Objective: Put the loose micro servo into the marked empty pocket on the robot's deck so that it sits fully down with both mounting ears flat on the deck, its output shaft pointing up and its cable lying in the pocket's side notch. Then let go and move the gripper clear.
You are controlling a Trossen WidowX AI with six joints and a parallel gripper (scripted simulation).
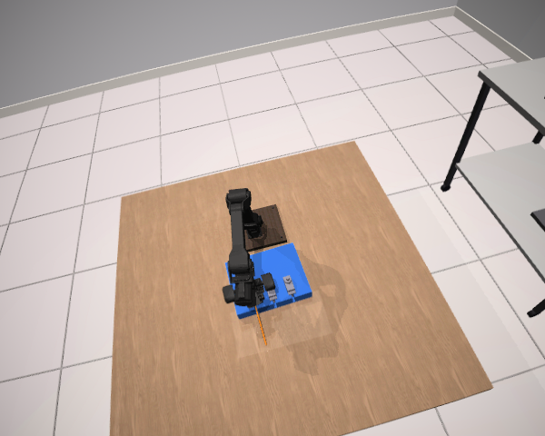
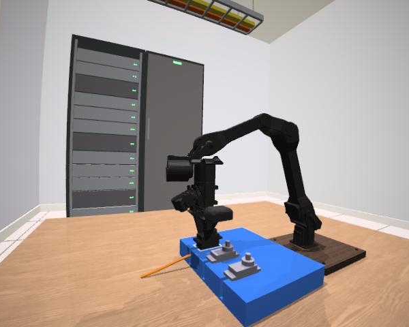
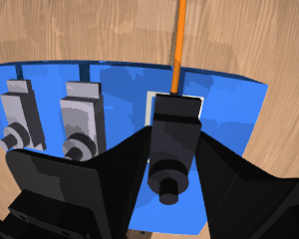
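Now: gripper tip 13 cm past the deck, 6 cm to the right of it and 5 cm above it.
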